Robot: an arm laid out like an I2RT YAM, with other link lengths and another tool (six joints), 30 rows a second.
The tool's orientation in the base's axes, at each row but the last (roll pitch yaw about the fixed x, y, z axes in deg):
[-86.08 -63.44 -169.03]
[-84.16 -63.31 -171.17]
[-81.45 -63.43 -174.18]
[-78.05 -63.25 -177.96]
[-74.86 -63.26 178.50]
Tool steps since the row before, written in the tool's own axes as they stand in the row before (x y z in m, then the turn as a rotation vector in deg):
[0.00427 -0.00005 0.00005 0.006 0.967 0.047]
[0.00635 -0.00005 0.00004 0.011 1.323 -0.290]
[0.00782 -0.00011 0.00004 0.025 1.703 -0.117]
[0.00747 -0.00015 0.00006 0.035 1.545 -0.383]
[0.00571 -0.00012 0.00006 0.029 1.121 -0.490]
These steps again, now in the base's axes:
[-0.00182 -0.00040 0.00384 -0.825 -0.275 -0.425]
[-0.00277 -0.00046 0.00570 -1.217 -0.033 -0.595]
[-0.00338 -0.00037 0.00705 -1.511 -0.292 -0.739]
[-0.00322 -0.00014 0.00674 -1.437 0.004 -0.685]
[-0.00245 0.00004 0.00516 -1.089 0.209 -0.519]

